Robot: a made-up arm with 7 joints.
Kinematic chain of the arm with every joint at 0, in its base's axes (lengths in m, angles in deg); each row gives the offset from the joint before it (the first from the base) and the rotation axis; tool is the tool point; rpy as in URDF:
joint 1: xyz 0 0 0.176 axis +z
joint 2: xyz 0 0 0 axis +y
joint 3: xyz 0 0 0.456 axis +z
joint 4: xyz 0.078 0 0 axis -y
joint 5: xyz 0.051 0 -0.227 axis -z
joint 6: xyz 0 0 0 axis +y
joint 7: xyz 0.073 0 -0.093 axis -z
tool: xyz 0 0 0 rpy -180 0 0
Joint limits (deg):
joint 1: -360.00..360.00
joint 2: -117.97..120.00
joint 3: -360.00..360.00
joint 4: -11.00..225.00
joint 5: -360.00..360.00
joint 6: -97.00..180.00
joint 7: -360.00..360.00
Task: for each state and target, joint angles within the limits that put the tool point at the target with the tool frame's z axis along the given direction. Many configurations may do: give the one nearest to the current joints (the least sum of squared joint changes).
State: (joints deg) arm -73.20 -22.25 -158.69 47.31 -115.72 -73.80 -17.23
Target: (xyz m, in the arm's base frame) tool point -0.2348 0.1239 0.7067 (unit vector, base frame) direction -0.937 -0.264 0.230
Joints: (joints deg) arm -72.87 4.19 -161.56 83.20 -73.65 -71.54 -17.23
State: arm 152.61 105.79 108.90 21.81 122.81 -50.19 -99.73
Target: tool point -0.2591 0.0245 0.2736 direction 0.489 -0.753 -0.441
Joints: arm 137.27 83.39 138.22 28.52 143.57 -41.07 -99.73
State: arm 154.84 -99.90 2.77 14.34 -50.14 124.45 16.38
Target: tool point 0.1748 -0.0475 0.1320 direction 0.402 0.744 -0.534
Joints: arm 149.40 -117.97 23.06 -5.13 -36.40 98.69 16.38
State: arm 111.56 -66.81 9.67 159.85 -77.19 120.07 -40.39
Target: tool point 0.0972 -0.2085 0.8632 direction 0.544 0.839 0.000
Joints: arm 115.45 -41.09 21.87 135.38 -73.55 102.15 -40.39
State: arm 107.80 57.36 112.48 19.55 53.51 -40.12 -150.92
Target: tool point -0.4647 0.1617 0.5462 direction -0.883 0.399 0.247
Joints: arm 124.23 43.75 94.18 72.31 28.29 -77.12 -150.92
